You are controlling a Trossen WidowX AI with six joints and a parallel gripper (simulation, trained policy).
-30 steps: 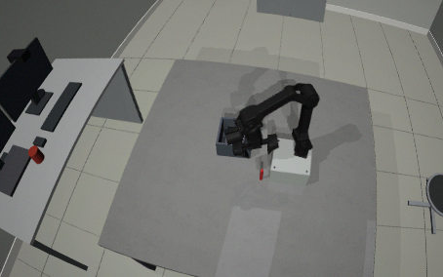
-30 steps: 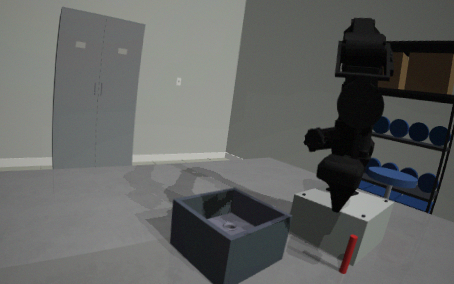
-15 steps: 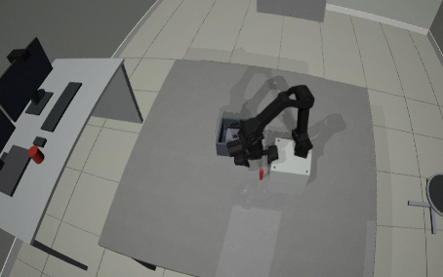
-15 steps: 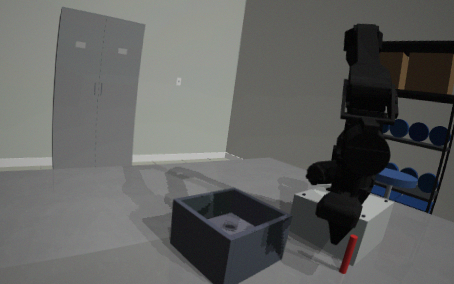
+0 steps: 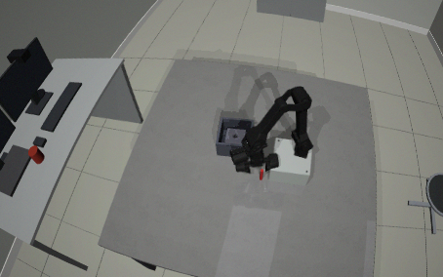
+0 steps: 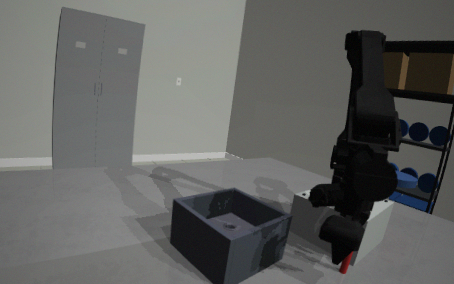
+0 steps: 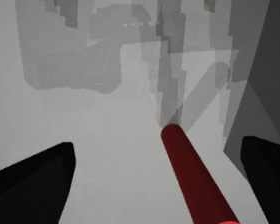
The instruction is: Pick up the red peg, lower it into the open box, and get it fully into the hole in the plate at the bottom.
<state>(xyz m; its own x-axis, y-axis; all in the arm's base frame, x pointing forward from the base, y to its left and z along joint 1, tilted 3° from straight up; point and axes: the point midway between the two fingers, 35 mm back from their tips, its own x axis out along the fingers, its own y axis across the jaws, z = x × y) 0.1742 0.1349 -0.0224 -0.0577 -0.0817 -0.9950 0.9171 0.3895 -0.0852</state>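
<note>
The red peg lies 20 mm behind my gripper tip and 10 mm to the left of it. From my gripper tip the other things lie so: dark box 160 mm ahead, 140 mm to the right, 20 mm below.
</note>
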